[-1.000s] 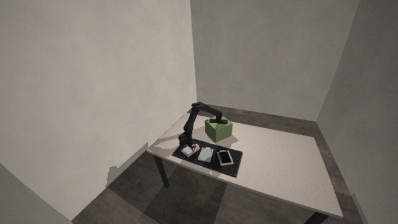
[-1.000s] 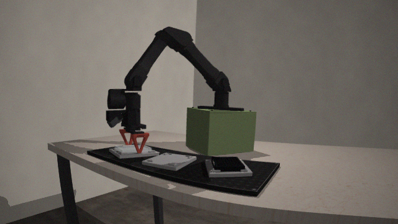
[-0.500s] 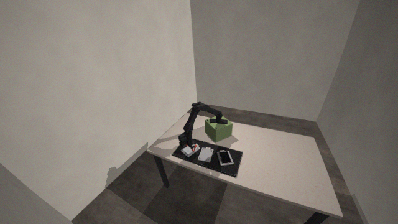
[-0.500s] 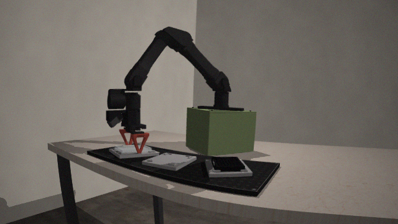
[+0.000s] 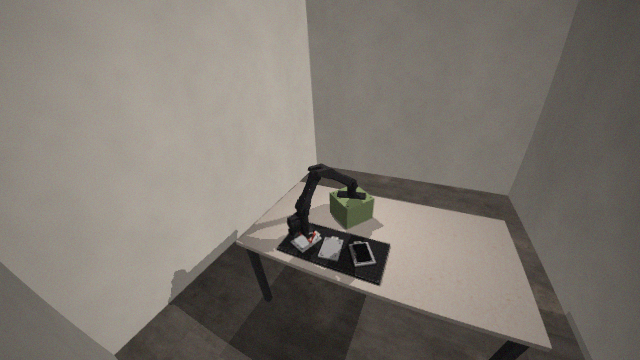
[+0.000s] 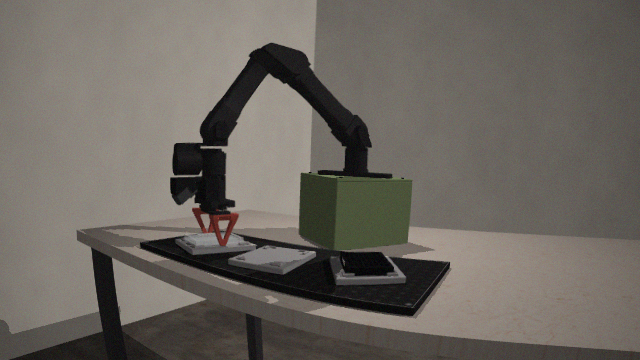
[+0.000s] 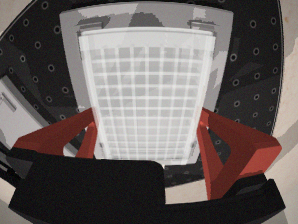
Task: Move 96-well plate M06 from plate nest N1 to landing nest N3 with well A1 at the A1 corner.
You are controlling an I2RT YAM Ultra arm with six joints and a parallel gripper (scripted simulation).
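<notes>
The white 96-well plate lies right at my hand. The rest, counted from my hand: label 8 cm behind, 5 cm to the left, 2 cm below; black plate 5 cm ahead, 36 cm to the left.
</notes>
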